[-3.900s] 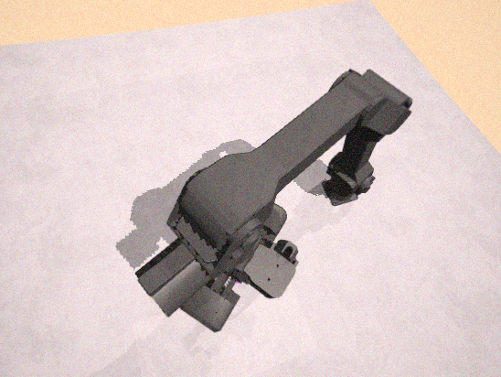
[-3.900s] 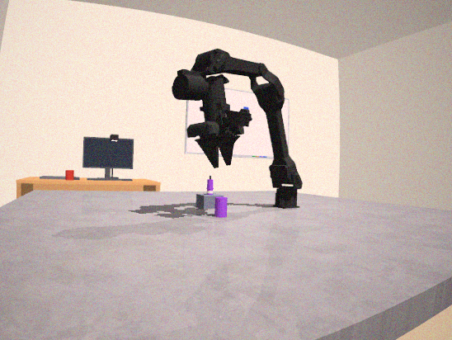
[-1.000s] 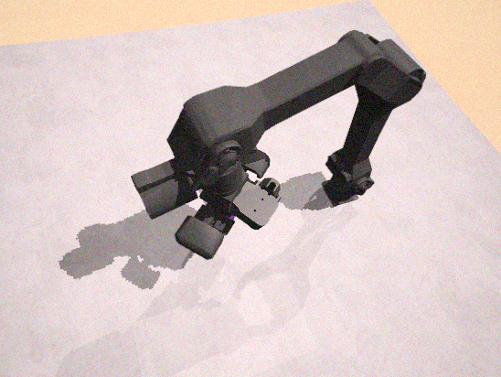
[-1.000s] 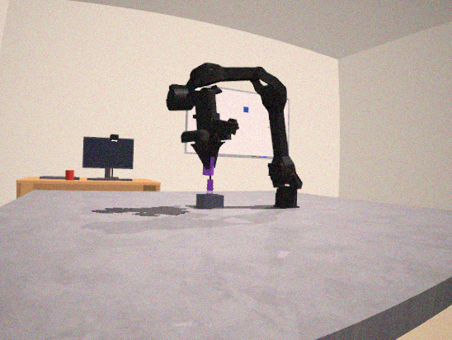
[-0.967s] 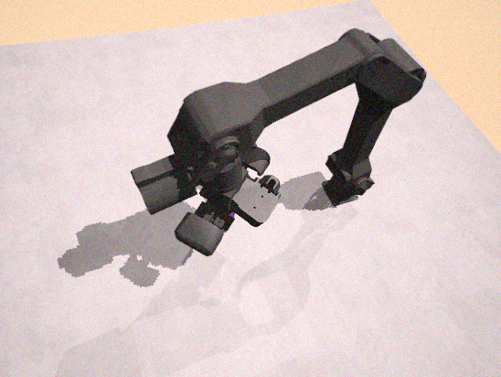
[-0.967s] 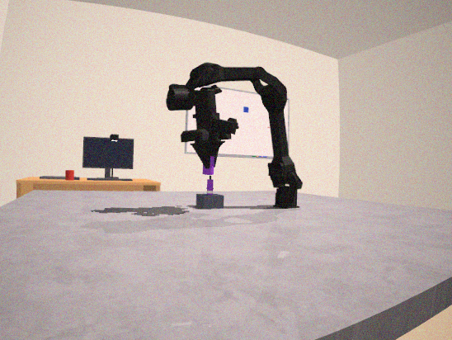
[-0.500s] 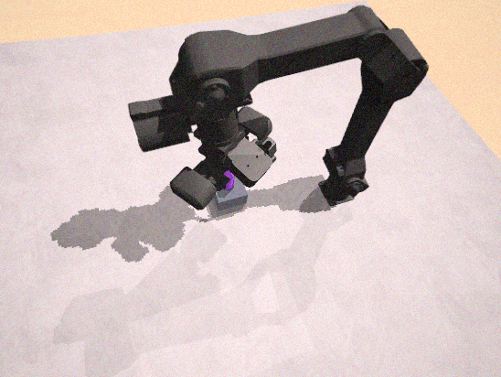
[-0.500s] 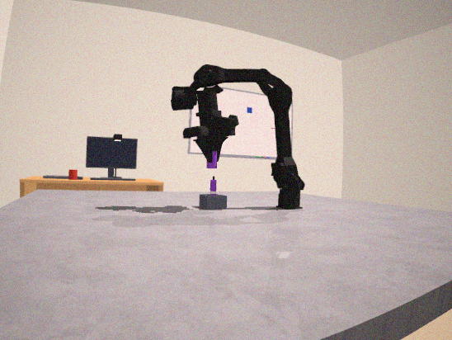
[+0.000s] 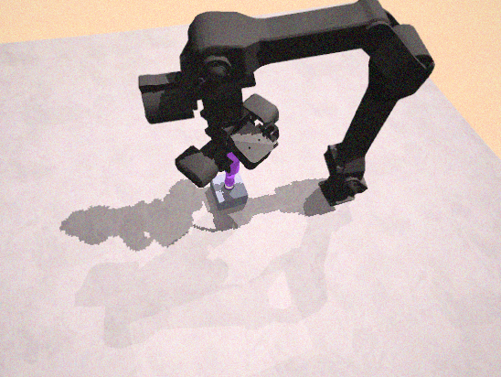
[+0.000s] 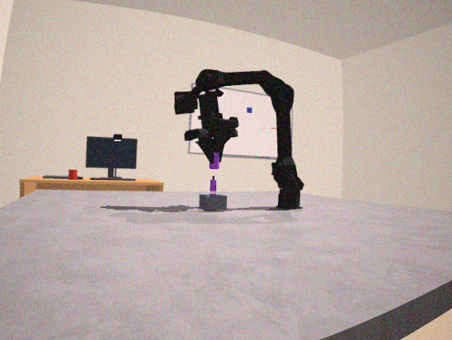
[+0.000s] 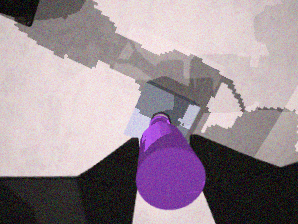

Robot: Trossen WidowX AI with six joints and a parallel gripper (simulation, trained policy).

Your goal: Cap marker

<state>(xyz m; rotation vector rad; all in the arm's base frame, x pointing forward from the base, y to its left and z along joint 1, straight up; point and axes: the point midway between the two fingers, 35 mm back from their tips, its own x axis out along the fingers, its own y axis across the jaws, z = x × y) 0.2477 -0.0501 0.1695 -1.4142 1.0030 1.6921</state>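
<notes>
The grey holder block lies 1 cm to the right of my gripper tip and 12 cm below it. From my gripper tip the other things lie so: purple cap (1 cm above).
</notes>
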